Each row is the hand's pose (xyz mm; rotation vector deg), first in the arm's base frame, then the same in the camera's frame.
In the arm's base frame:
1: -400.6 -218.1 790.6 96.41 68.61 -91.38
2: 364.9 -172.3 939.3 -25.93 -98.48 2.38
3: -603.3 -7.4 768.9 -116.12 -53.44 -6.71
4: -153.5 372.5 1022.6 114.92 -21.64 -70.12
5: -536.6 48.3 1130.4 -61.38 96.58 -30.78
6: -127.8 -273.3 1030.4 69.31 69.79 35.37
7: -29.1 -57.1 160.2 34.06 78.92 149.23
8: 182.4 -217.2 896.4 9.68 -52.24 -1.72
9: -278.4 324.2 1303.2 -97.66 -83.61 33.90
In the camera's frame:
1: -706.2 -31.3 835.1 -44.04 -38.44 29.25
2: -631.7 12.6 58.8 -0.23 15.99 -101.60
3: -545.5 -174.7 1034.0 -17.46 63.88 -22.69
4: -285.9 -470.1 527.7 -29.00 -3.64 97.25
5: -671.6 -481.6 866.3 87.81 136.64 57.43
6: -835.1 -129.9 505.5 -149.26 10.83 12.34
7: -196.2 488.3 658.4 112.04 -90.26 74.87
8: -674.6 26.1 246.2 60.89 28.19 -119.60
9: -487.2 -703.7 567.4 -14.64 21.00 -32.92

